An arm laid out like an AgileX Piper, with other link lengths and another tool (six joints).
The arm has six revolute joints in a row. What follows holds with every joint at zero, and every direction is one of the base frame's. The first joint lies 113.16 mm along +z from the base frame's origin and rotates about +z. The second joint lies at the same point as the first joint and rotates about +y. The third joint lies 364.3 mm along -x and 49.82 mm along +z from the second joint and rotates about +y. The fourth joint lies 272.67 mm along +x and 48.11 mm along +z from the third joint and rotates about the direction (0.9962, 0, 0.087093). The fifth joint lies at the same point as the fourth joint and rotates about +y. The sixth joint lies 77.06 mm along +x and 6.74 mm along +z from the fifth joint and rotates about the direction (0.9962, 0, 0.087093). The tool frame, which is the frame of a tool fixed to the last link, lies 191.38 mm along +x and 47 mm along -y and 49.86 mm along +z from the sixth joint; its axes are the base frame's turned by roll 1.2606, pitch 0.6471 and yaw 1.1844 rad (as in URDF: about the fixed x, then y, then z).
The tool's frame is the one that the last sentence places.
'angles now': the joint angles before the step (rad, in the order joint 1, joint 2, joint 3, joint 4, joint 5, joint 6). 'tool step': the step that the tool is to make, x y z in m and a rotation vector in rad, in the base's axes. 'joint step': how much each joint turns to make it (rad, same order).
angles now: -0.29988, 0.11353, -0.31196, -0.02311, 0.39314, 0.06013
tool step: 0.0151, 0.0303, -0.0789, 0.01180, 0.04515, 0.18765
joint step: 0.18781, -0.12115, 0.20640, -0.00189, -0.03869, 0.00440
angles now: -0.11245, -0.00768, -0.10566, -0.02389, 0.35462, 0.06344
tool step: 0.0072, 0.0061, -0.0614, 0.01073, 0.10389, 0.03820
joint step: 0.03860, -0.00267, 0.12113, -0.00139, -0.01402, 0.00250
